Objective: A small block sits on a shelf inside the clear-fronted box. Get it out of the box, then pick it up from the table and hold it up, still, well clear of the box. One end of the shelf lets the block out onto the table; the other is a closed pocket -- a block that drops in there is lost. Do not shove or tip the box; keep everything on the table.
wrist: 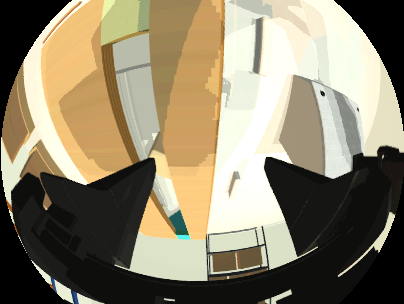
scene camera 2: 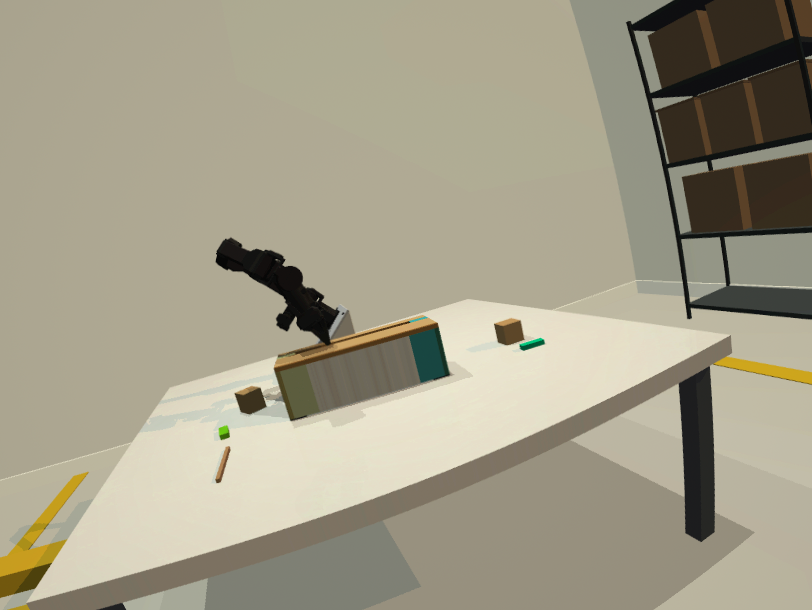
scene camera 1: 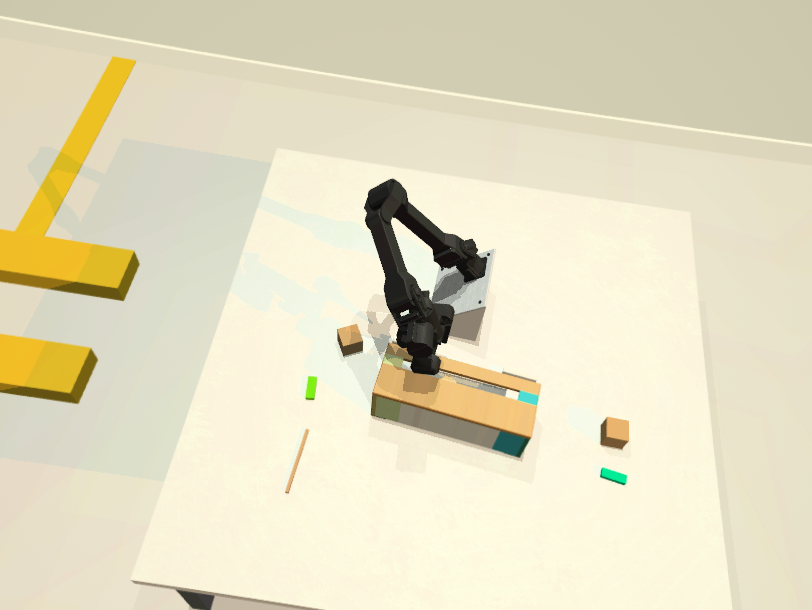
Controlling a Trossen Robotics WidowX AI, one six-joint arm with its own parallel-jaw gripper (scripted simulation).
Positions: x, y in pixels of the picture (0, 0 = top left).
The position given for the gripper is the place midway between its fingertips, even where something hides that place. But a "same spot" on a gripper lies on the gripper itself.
gripper: wrist; scene camera 2 328, 341; scene camera 1
box: wrist; scene camera 2 315, 378; scene camera 1
same spot on gripper: point(scene camera 1: 445, 322) = point(wrist: 317, 244)
same spot on box: point(wrist: 112, 82) = point(scene camera 1: 410, 371)
